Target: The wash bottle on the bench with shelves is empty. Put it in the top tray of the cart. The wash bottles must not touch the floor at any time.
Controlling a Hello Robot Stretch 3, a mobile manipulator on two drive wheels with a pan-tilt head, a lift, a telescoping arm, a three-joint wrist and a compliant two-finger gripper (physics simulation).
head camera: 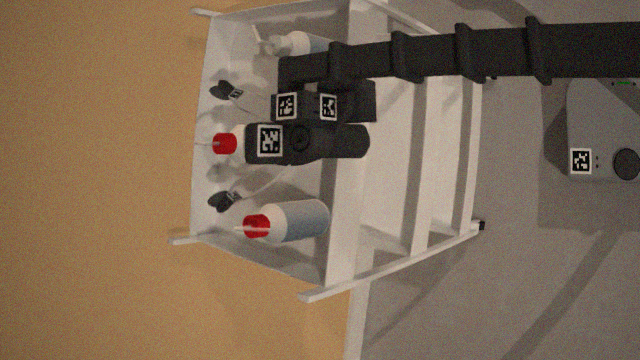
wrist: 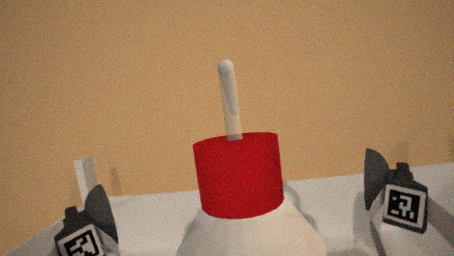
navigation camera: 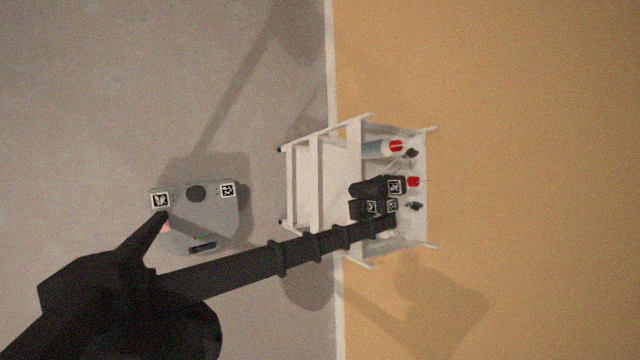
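Pixels of known places: gripper, fingertip midpoint: (head camera: 211, 145); robot's base at its link origin: (head camera: 625, 162) (navigation camera: 195, 192).
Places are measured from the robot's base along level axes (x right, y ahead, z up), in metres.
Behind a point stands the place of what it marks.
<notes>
A wash bottle with a red cap (head camera: 224, 143) @[x 0.583, y -0.023, z 0.807 m] (navigation camera: 413, 182) @[x 0.583, y -0.024, z 0.805 m] (wrist: 239, 177) and a pale nozzle is upright inside the top tray (head camera: 342, 250) @[x 0.452, y 0.133, z 0.698 m] (navigation camera: 354, 150) @[x 0.448, y 0.096, z 0.701 m] (wrist: 150, 215) of the white cart. Its body is mostly hidden under the wrist in the head view, and its base does not show. My gripper (head camera: 224, 145) @[x 0.671, y -0.023, z 0.761 m] (navigation camera: 413, 179) @[x 0.671, y -0.023, z 0.761 m] (wrist: 237, 188) @[x 0.671, y -0.023, z 0.761 m] is open, with one finger on each side of this bottle and a wide gap between each fingertip and the cap. The bench with shelves does not show.
A blue-filled wash bottle with a red cap (head camera: 305, 220) @[x 0.500, y 0.089, z 0.723 m] (navigation camera: 375, 149) @[x 0.500, y 0.091, z 0.740 m] stands at one end of the tray. Another with a pale cap (head camera: 300, 44) @[x 0.466, y -0.159, z 0.774 m] stands at the other end, partly under the arm (head camera: 430, 55) @[x 0.231, y -0.101, z 0.857 m] (navigation camera: 310, 246) @[x 0.178, y -0.096, z 0.859 m]. Lower cart shelves (head camera: 387, 190) @[x 0.555, y 0.066, z 0.397 m] lie on the robot base's side.
</notes>
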